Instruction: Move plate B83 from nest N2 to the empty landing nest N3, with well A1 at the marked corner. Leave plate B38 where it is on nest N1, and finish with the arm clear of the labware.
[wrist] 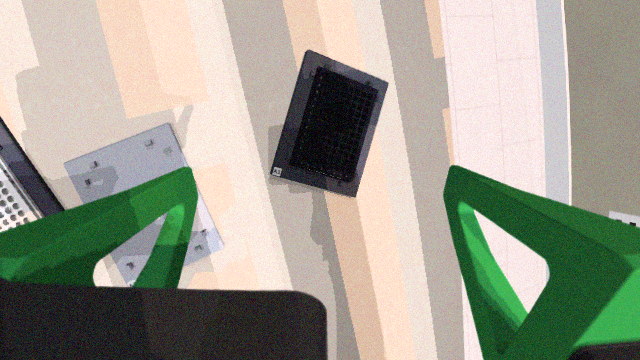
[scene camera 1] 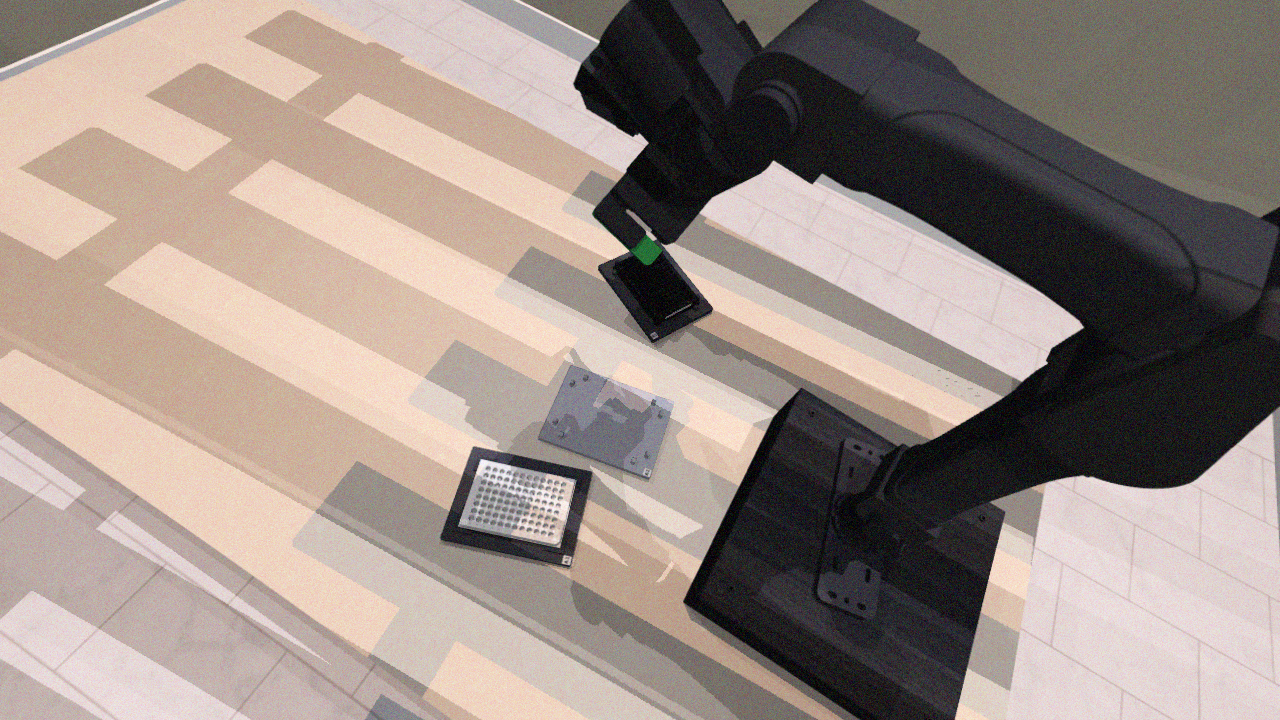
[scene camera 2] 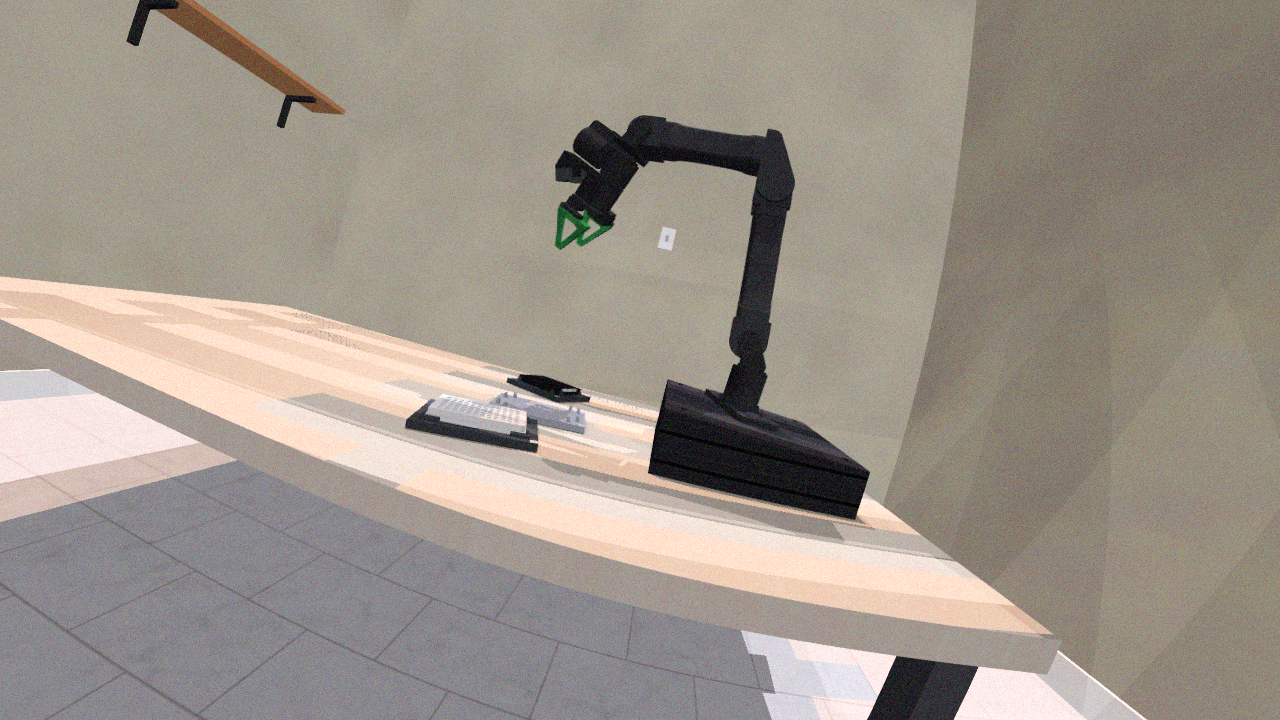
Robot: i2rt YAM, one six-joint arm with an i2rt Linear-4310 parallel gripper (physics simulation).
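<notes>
A black well plate (scene camera 1: 656, 284) (scene camera 2: 547, 385) (wrist: 336, 125) sits on a dark nest (wrist: 296, 115); an A1 tag (wrist: 277, 171) marks that nest's lower left corner in the wrist view. A white well plate (scene camera 1: 519, 501) (scene camera 2: 474, 414) (wrist: 11, 204) sits on another dark nest (scene camera 1: 580, 510) (wrist: 30, 175). The grey nest (scene camera 1: 577, 431) (scene camera 2: 556, 417) (wrist: 135, 160) between them is empty, with small posts and a corner tag (scene camera 1: 646, 471). Plate names are not readable. My gripper (scene camera 1: 646, 250) (scene camera 2: 571, 244) (wrist: 320, 180) is open and empty, high above the table near the black plate.
The arm's black base block (scene camera 1: 769, 573) (scene camera 2: 756, 452) stands on the wooden table (scene camera 1: 223, 322) (scene camera 2: 295, 358), right of the nests in both scene views. A wall shelf (scene camera 2: 250, 55) hangs at upper left. A wall lies behind the table.
</notes>
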